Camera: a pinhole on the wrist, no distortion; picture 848 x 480 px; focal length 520.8 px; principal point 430.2 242.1 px. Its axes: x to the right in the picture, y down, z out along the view. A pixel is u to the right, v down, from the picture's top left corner.
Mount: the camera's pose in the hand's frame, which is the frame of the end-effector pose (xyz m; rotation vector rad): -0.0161 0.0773 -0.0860 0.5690 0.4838 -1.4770
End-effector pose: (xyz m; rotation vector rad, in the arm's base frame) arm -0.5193 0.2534 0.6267 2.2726 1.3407 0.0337
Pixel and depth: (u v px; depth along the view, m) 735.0 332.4 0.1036
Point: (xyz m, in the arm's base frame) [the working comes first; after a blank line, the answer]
In the camera's frame: 0.0606 0.0180 0.1036

-0.5586 0.2841 0.6487
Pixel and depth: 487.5 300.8 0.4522
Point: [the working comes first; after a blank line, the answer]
In the camera's frame: 0.0498 0.0510 0.4522

-0.6453 0.2681 0.3096
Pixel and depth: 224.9 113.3 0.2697
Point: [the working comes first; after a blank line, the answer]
In the camera's frame: -0.1063 -0.0667 0.2697

-0.5279 0.1003 0.4816
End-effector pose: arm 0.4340 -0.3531 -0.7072 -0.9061 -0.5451 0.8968
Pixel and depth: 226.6 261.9 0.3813
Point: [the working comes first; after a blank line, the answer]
In the camera's frame: -0.1491 0.0145 0.3813

0.2171 -0.2546 -0.5101
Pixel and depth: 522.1 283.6 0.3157
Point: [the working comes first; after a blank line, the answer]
In the camera's frame: 0.0557 0.0252 0.3157

0.4100 -0.3499 -0.5018
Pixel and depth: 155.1 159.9 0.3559
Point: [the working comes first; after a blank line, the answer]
In the camera's frame: -0.1880 -0.0562 0.3559

0.1596 -0.3006 -0.5517
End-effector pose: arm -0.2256 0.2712 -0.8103 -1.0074 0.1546 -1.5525
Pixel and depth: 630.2 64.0 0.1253
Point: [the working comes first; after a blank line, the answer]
In the camera's frame: 0.0481 -0.0428 0.1253

-0.2743 0.3261 -0.8305
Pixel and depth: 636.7 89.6 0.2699
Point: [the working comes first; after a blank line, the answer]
In the camera's frame: 0.1070 -0.0790 0.2699

-0.3310 0.4293 -0.7217
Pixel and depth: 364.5 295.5 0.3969
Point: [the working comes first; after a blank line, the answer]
In the camera's frame: -0.0501 0.0407 0.3969

-0.1529 0.4129 -0.5695
